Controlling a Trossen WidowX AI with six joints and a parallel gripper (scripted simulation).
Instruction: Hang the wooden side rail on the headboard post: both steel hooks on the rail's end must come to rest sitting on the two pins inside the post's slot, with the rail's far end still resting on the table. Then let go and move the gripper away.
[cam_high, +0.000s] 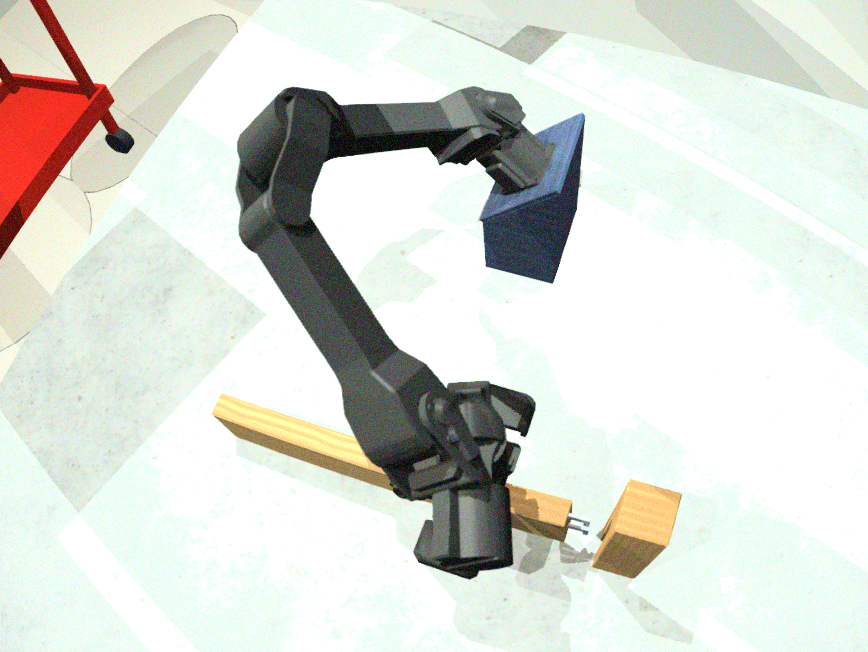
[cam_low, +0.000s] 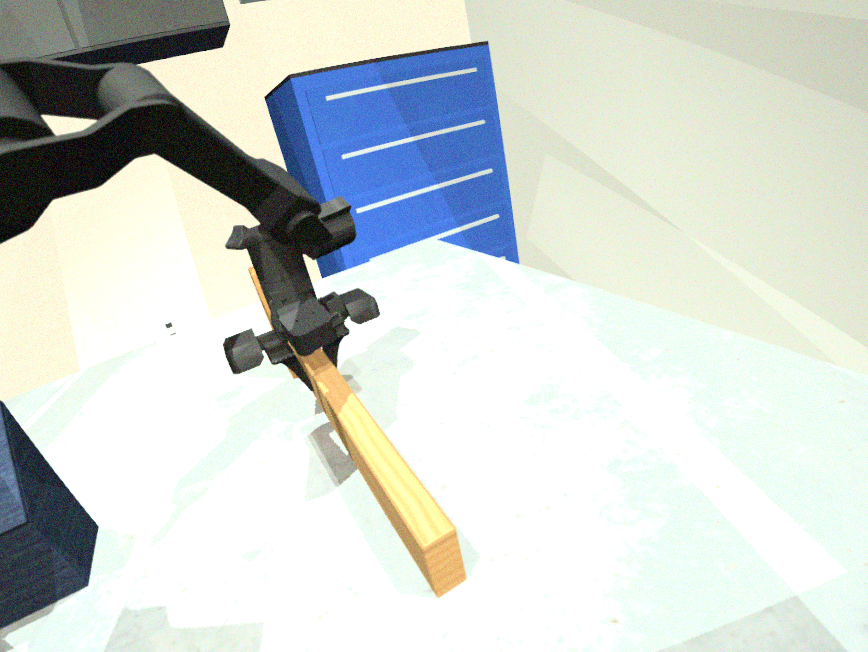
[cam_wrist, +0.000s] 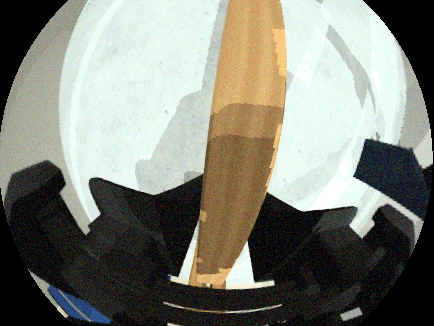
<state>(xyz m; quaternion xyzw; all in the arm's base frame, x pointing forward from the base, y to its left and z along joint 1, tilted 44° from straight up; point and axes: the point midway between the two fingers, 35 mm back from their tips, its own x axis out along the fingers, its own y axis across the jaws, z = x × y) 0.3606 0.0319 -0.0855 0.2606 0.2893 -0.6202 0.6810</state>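
Now: gripper tip 16 cm to the right of the wooden headboard post, 4 cm below it and 1 cm past it.
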